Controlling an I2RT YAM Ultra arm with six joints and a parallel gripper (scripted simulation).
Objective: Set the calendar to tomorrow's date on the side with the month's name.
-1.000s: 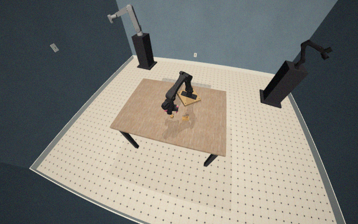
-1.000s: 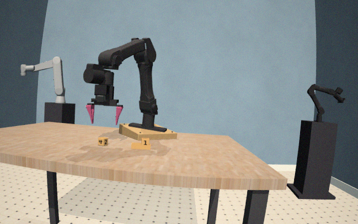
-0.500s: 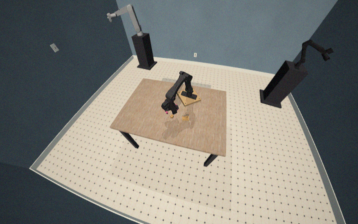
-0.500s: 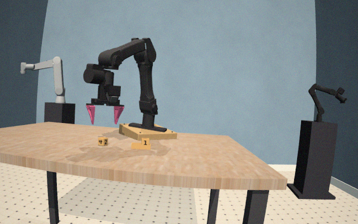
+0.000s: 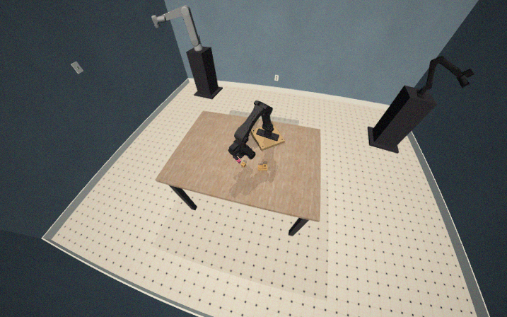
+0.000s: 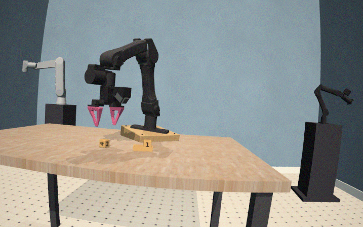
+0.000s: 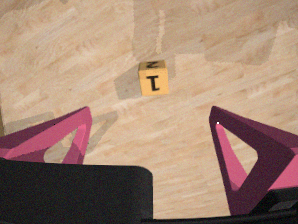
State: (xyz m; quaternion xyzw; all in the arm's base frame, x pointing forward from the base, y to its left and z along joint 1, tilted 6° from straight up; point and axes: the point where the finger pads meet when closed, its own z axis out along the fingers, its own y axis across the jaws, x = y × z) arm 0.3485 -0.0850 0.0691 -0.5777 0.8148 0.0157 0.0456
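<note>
My gripper is now 80 mm above the digit cube. Also, from my hand: tan tray (30 mm behind, 150 mm to the left, 80 mm below).
</note>
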